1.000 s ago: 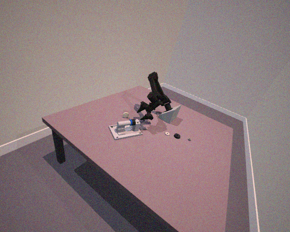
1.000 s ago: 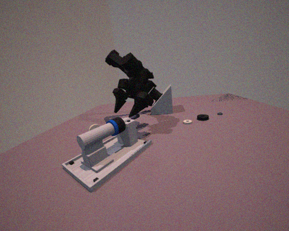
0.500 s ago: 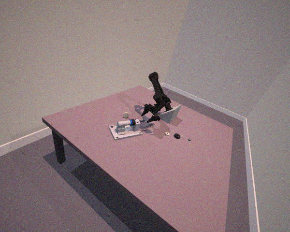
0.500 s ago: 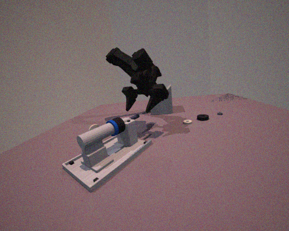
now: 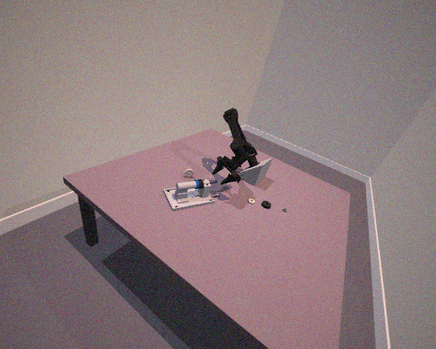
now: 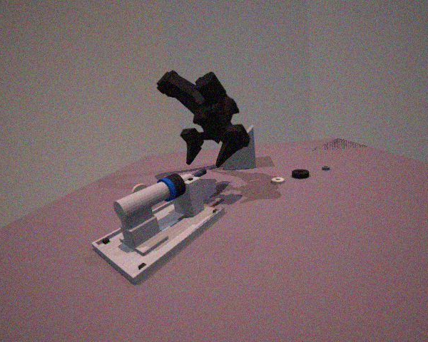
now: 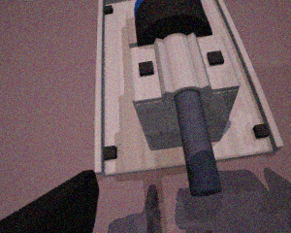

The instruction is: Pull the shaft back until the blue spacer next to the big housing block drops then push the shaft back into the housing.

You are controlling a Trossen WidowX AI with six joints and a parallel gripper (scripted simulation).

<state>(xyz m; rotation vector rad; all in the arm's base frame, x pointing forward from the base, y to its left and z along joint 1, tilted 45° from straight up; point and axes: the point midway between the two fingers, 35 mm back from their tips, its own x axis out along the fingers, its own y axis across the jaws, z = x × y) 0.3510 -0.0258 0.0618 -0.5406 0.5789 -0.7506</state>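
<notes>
Right now the black spacer is 80 mm ahead of my gripper tip, 40 mm to the right of it and 20 mm below it. Also, from my gripper tip: grey ring (190 mm behind, 380 mm to the left, 90 mm below); then dark shaft (80 mm ahead, 40 mm to the right, 20 mm below); then blue spacer (100 mm ahead, 60 mm to the right, 20 mm below).
</notes>
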